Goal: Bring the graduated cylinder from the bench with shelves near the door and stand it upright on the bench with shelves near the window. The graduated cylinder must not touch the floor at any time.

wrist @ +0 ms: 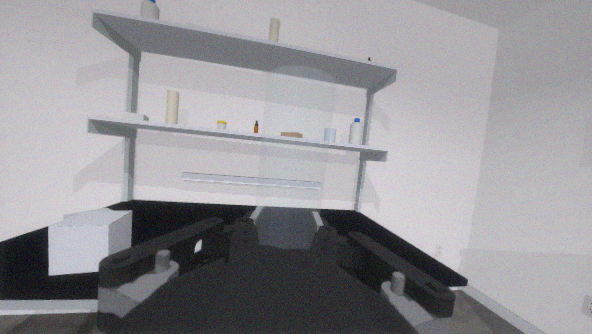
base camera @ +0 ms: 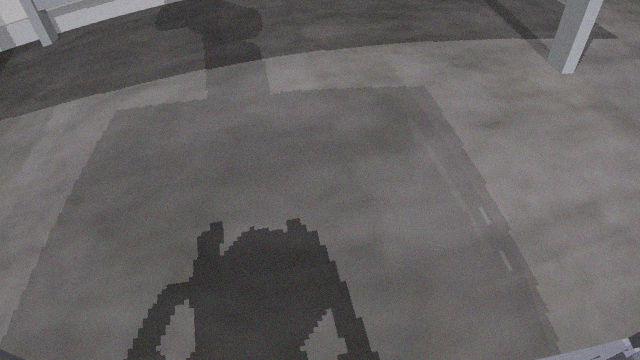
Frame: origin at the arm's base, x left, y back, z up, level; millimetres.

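Where they show: gripper, fingertip midpoint: [wrist: 286,219].
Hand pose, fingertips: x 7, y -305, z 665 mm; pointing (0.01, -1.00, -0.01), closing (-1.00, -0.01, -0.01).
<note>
Things, the pixels of their top centre, and the offset from my fingertips. "spot": a spot on its surface instead. Level surfaces: height alone.
- graduated cylinder, top centre: [wrist: 298,84] dy +42, dx +1, dz +106 mm
- bench with a black top, surface height: dz -299 mm
- lower shelf, surface height: dz +139 mm
- white box, top centre: [wrist: 96,217] dy -338, dx +552, dz -169 mm
- cream cylinder, surface spot: [wrist: 172,107] spot: dy -758, dx +640, dz +250 mm
- blue-capped bottle, surface spot: [wrist: 355,133] spot: dy -943, dx -367, dz +237 mm
- bench leg, surface spot: [base camera: 575,37] spot: dy -418, dx -555, dz -969 mm
- grey floor, surface height: dz -1061 mm
The graduated cylinder [wrist: 296,150] is a tall, clear, pale blue tube. In the wrist view it stands up from between the fingertips, close to upright. My gripper [wrist: 286,219] is shut on it; the fingertips press its sides near the lower part that shows. Its bottom end is hidden behind the gripper body. Behind it is a bench with a black top [wrist: 170,212] and two wall shelves, the lower shelf [wrist: 200,131] and the upper shelf [wrist: 225,50]. I cannot tell which of the two benches this is. The gripper does not show in the base camera view.
A white box [wrist: 79,250] stands on the bench top at left. The lower shelf holds a cream cylinder [wrist: 172,107], a light blue cup [wrist: 330,135] and a blue-capped bottle [wrist: 355,133]. In the base view a bench leg [base camera: 575,37] stands at the upper right on the grey floor [base camera: 375,200].
</note>
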